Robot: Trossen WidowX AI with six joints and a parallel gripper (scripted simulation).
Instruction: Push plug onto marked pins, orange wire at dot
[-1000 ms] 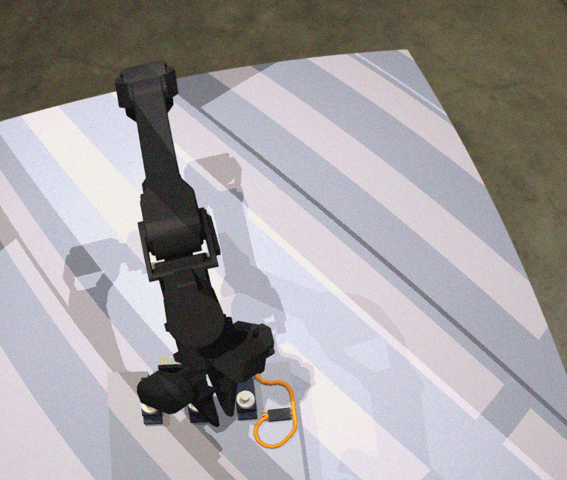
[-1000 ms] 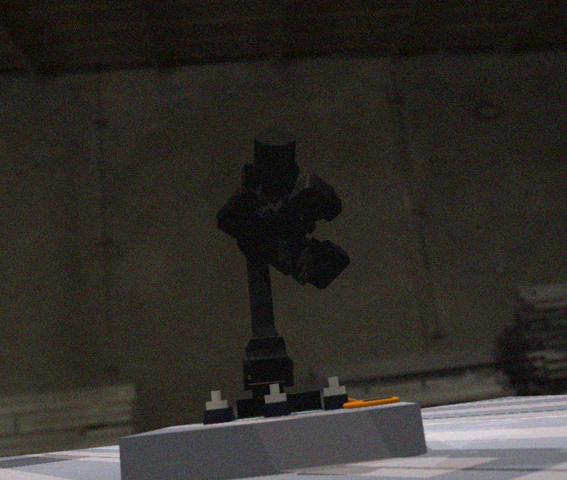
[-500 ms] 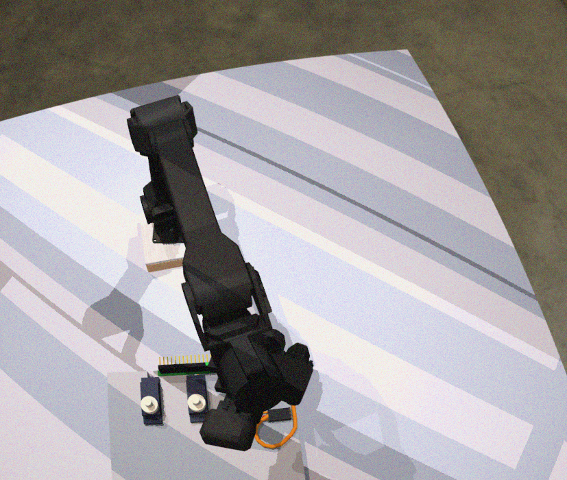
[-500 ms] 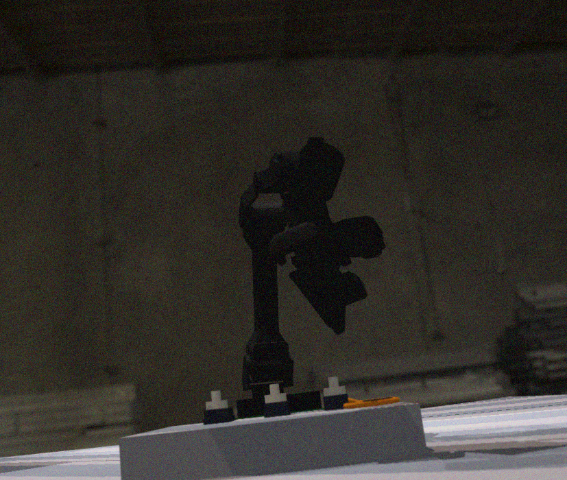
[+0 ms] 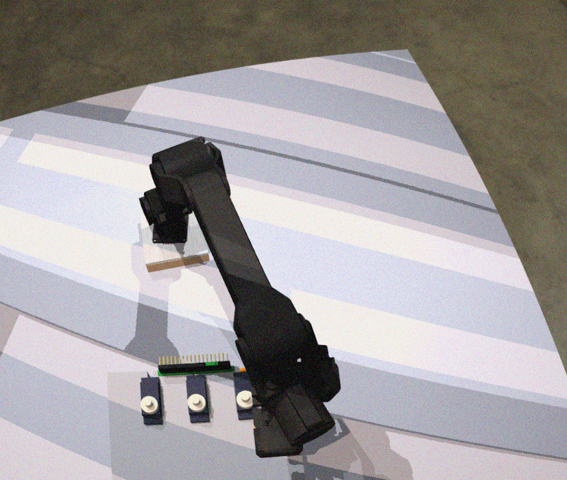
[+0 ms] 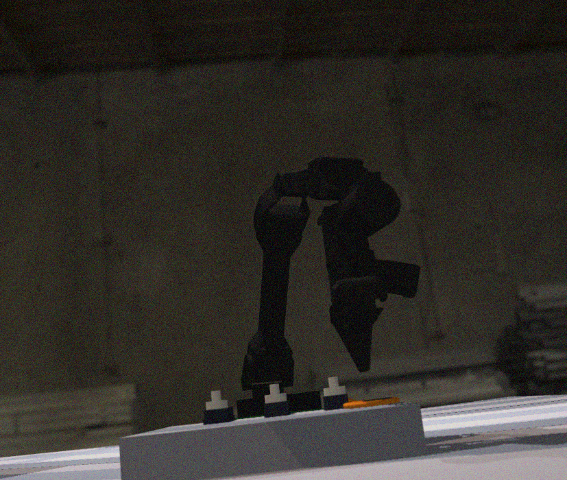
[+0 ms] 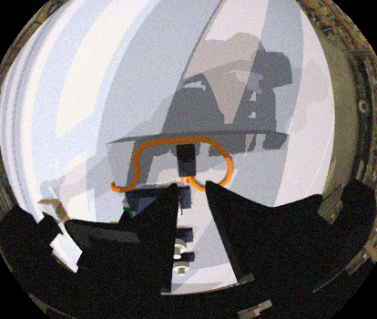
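Now: the green band 9 cm to the right of my gripper tip, 8 cm behind it and 2 cm below it. Also, from my gripper tip: black pin header (12 cm to the right, 8 cm behind, 3 cm below); then grey holder (11 cm to the right, 8 cm ahead, 6 cm below).
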